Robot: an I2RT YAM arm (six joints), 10 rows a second.
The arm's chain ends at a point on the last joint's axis. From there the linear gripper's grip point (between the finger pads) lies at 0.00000 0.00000 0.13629 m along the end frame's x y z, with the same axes.
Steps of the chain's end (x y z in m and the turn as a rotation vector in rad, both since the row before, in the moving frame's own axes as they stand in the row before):
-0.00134, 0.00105, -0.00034, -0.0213, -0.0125, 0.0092
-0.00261, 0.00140, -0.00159, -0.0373, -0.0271, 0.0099
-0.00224, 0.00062, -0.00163, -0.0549, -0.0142, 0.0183
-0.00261, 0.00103, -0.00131, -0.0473, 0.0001, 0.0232
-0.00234, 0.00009, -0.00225, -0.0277, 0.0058, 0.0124
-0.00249, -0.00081, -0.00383, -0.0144, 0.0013, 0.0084
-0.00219, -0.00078, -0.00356, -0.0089, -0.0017, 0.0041
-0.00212, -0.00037, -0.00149, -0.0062, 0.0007, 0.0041
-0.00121, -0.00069, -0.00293, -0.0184, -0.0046, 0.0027
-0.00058, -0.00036, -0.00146, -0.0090, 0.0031, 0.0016
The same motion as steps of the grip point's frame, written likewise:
-0.00306, 0.00394, -0.00038, -0.0213, -0.0125, 0.0092
-0.00633, 0.00646, -0.00173, -0.0373, -0.0271, 0.0099
-0.00424, 0.00808, -0.00185, -0.0549, -0.0142, 0.0183
-0.00267, 0.00747, -0.00146, -0.0473, 0.0001, 0.0232
-0.00157, 0.00387, -0.00230, -0.0277, 0.0058, 0.0124
-0.00232, 0.00115, -0.00384, -0.0144, 0.0013, 0.0084
-0.00242, 0.00043, -0.00357, -0.0089, -0.0017, 0.0041
-0.00203, 0.00048, -0.00149, -0.0062, 0.0007, 0.0041
-0.00184, 0.00182, -0.00295, -0.0184, -0.0046, 0.0027
-0.00016, 0.00087, -0.00147, -0.0090, 0.0031, 0.0016

